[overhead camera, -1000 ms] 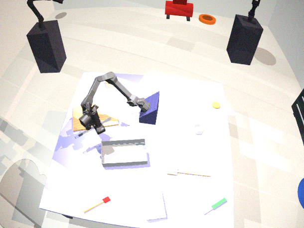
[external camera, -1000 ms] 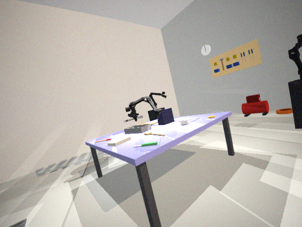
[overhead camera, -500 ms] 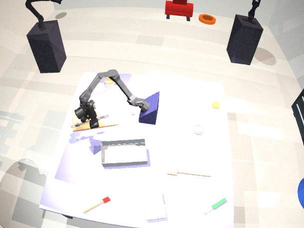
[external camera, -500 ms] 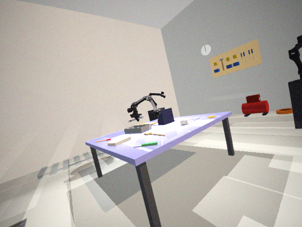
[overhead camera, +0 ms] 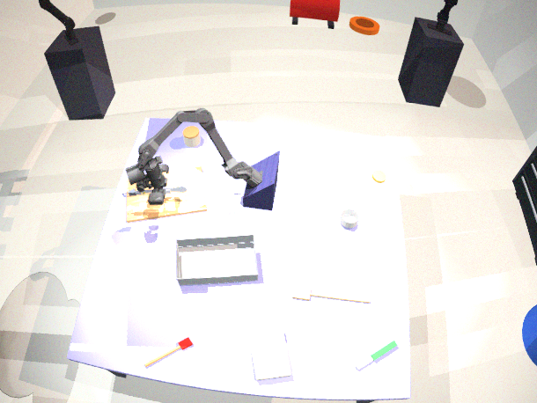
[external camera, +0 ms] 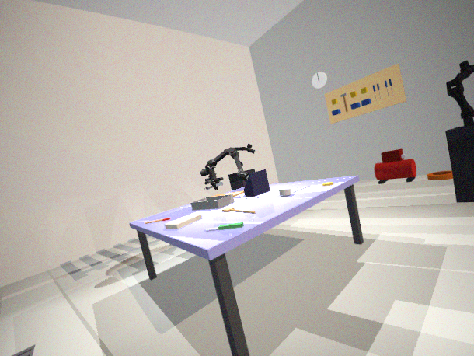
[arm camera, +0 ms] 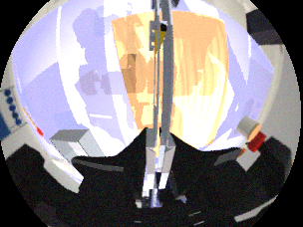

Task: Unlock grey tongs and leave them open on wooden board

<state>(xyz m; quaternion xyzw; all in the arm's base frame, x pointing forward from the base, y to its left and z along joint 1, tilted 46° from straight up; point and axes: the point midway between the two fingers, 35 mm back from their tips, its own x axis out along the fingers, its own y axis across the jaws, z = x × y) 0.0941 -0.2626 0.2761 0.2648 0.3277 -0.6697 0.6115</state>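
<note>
My gripper tip is now 8 cm above the wooden board, 7 cm past it and 3 cm to the left of it. The rest, counted from my gripper tip: red-headed spatula: 62 cm ahead, 11 cm to the left, 8 cm below; grey roasting tin: 24 cm to the left, 24 cm ahead, 6 cm below; pale flat block: 61 cm ahead, 46 cm to the left, 7 cm below.
</note>
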